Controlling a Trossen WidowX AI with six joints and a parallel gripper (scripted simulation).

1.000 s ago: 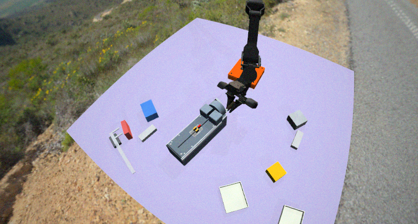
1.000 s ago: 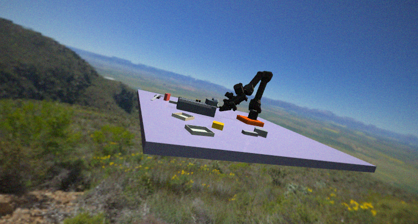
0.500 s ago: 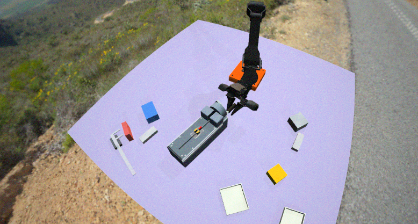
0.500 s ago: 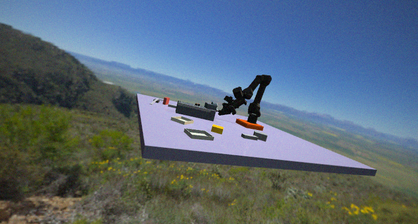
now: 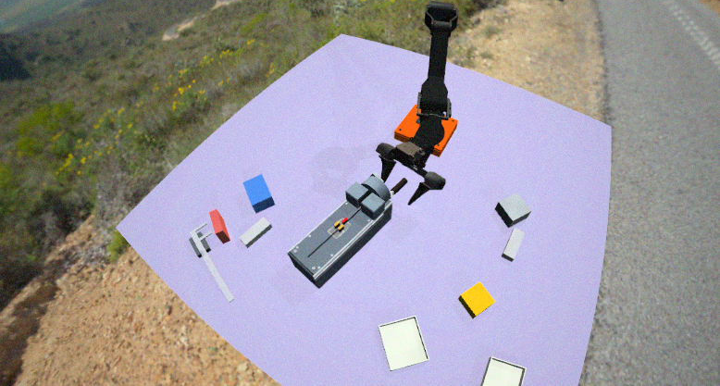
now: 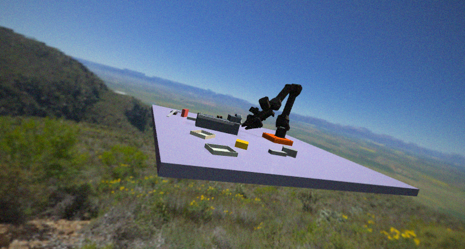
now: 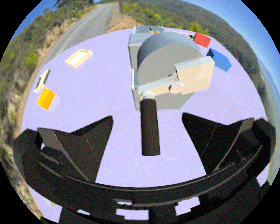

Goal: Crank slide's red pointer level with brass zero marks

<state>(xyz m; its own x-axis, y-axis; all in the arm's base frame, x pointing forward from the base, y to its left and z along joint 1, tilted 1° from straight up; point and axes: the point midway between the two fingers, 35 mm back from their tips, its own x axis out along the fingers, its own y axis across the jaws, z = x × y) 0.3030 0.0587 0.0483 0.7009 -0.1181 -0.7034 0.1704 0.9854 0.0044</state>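
Now: gripper tip 2 cm below the dark crank handle and 2 cm past it. Round my gripper tip: red pointer 14 cm ahead, 5 cm to the right, 3 cm above; then yellow block 30 cm to the left, 13 cm ahead, 4 cm below; then grey cube 30 cm to the left, 15 cm behind, 4 cm below.
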